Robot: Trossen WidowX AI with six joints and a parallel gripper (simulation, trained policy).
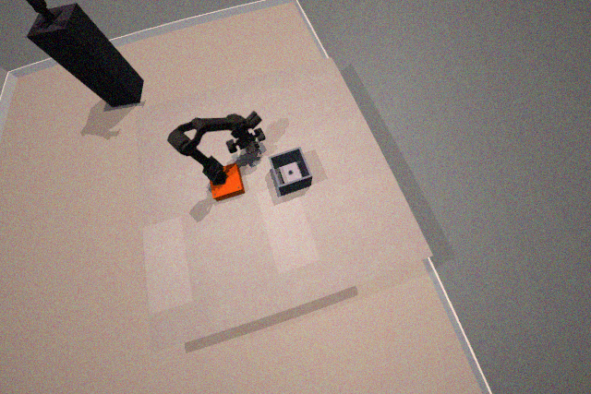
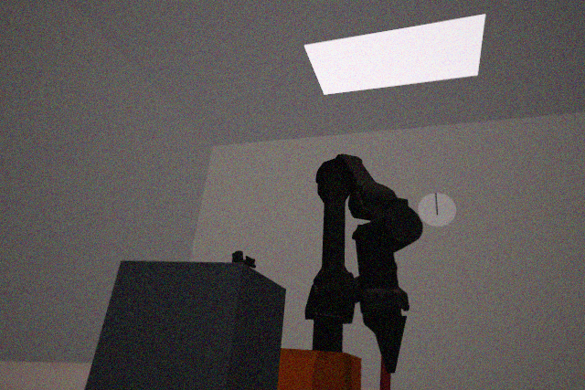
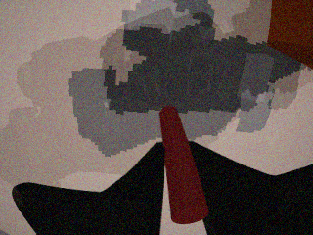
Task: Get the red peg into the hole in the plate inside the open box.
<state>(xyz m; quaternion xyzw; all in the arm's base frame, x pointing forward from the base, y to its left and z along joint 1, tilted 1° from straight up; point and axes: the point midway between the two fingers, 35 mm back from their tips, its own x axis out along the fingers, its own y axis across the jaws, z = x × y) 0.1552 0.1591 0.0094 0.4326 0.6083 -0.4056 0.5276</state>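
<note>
Right now the light grey plate is 20 cm ahead of my gripper tip and 18 cm to the right of it. Also, from my gripper tip: red peg (1 cm to the right, 1 cm above).
</note>
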